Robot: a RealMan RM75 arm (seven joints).
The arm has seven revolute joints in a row. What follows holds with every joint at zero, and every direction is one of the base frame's. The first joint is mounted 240.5 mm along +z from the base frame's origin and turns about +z. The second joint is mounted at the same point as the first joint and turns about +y. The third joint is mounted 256 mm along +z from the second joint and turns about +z. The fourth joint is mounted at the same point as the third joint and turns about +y. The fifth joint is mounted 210 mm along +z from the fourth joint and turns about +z. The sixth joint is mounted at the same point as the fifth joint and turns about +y. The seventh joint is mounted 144 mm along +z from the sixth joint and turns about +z. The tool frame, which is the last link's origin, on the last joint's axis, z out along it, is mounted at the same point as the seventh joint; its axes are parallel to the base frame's.
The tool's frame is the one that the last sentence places.
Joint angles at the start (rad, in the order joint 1, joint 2, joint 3, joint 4, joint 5, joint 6, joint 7): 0.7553, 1.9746, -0.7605, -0.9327, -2.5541, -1.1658, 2.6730
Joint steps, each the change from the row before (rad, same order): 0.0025, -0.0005, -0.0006, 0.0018, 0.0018, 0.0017, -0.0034; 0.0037, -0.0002, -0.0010, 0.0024, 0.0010, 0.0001, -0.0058; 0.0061, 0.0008, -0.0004, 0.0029, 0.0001, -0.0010, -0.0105; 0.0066, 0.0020, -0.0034, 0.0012, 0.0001, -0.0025, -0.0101; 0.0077, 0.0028, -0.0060, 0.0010, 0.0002, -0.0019, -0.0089; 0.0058, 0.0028, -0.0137, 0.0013, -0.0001, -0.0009, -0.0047; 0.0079, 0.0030, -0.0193, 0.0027, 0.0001, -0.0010, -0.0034; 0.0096, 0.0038, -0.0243, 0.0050, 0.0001, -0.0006, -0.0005; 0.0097, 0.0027, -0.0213, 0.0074, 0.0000, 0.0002, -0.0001; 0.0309, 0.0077, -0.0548, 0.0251, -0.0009, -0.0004, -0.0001
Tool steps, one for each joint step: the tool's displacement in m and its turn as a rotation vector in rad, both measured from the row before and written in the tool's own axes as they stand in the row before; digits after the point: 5 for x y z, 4 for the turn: -0.00089, 0.00087, 0.00030, -0.0019, -0.0017, -0.0043; -0.00081, 0.00144, 0.00056, -0.0029, 0.0004, -0.0079; -0.00109, 0.00249, 0.00095, -0.0049, 0.0014, -0.0137; -0.00102, 0.00361, 0.00128, -0.0063, 0.0032, -0.0168; -0.00125, 0.00457, 0.00173, -0.0071, 0.0037, -0.0185; -0.00032, 0.00477, 0.00235, -0.0052, 0.0081, -0.0194; -0.00051, 0.00627, 0.00315, -0.0065, 0.0113, -0.0236; -0.00029, 0.00760, 0.00415, -0.0079, 0.0151, -0.0250; -0.00034, 0.00663, 0.00391, -0.0069, 0.0143, -0.0213; -0.00114, 0.01866, 0.01085, -0.0200, 0.0404, -0.0571
